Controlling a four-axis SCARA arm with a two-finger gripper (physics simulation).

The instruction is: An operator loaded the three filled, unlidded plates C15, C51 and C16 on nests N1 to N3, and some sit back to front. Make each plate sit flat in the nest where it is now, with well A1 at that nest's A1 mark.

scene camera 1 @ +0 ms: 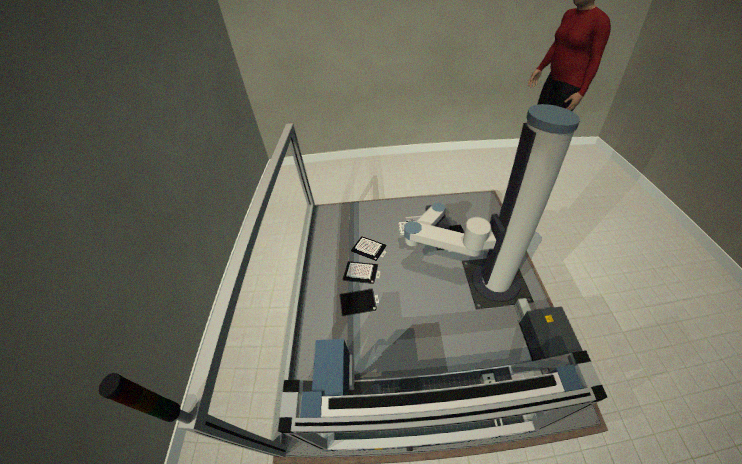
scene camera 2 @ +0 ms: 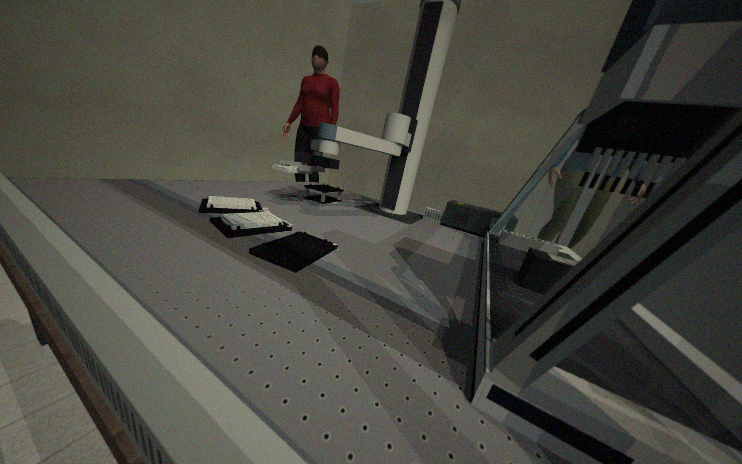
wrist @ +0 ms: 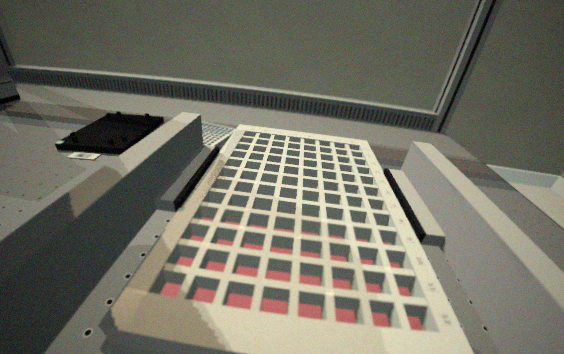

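Note:
My gripper (scene camera 2: 291,165) (wrist: 303,146) is shut on a white multi-well plate (scene camera 1: 402,228) (scene camera 2: 283,168) (wrist: 300,332) with red at the bottom of its near wells. It holds the plate flat, high above the table and beyond the nests in the second scene view. The plate's number marks run along its right edge in the wrist view. One black nest (scene camera 1: 358,302) (scene camera 2: 293,250) (wrist: 112,131) has no plate. White plates lie in the middle nest (scene camera 1: 361,270) (scene camera 2: 255,219) and the far nest (scene camera 1: 369,247) (scene camera 2: 230,203). Plate names and their A1 marks are too small to read.
A low black stand (scene camera 2: 323,188) is beneath the arm. The arm's column (scene camera 1: 528,207) (scene camera 2: 424,103) rises behind. A dark box (scene camera 1: 549,331) (scene camera 2: 473,217) and a blue box (scene camera 1: 329,366) stand on the table. A framed panel borders one side. A person in red (scene camera 1: 580,49) (scene camera 2: 319,98) stands beyond the table.

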